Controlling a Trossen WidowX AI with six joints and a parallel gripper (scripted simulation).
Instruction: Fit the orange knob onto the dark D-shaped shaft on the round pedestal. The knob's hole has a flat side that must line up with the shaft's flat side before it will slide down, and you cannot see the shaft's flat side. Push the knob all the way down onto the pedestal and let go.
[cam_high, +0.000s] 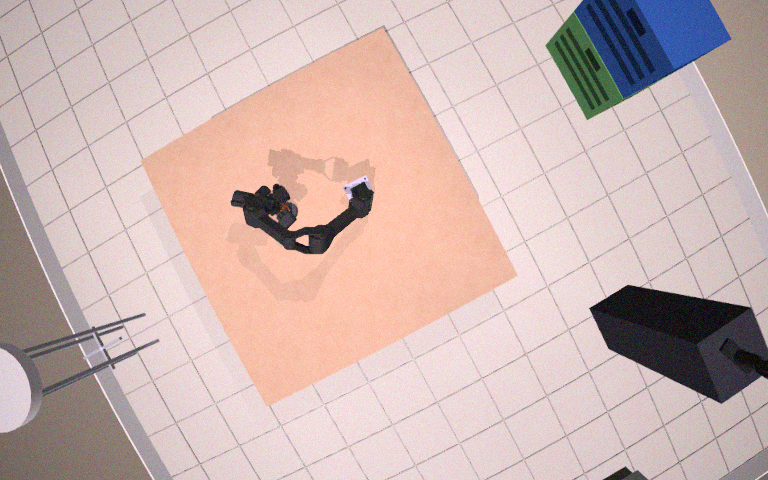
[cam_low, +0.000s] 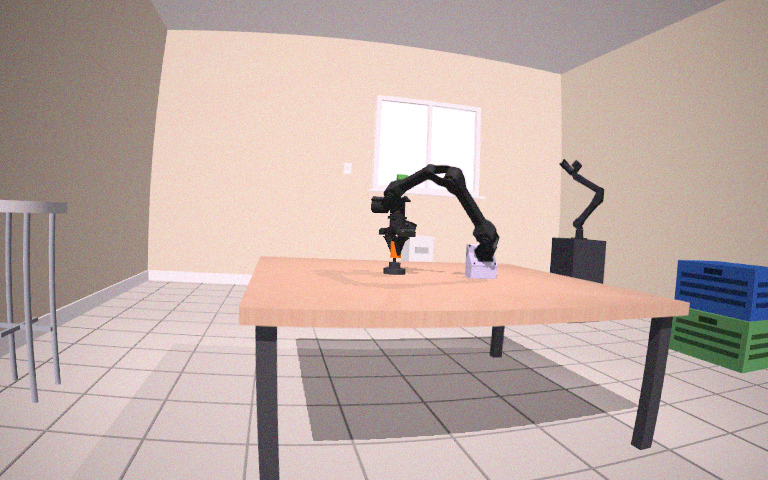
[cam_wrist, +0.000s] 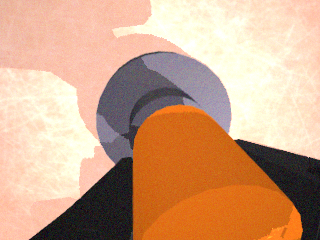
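Right now my gripper tip is 2 cm below the orange knob. Also, from my gripper tip: round pedestal (4 cm below).
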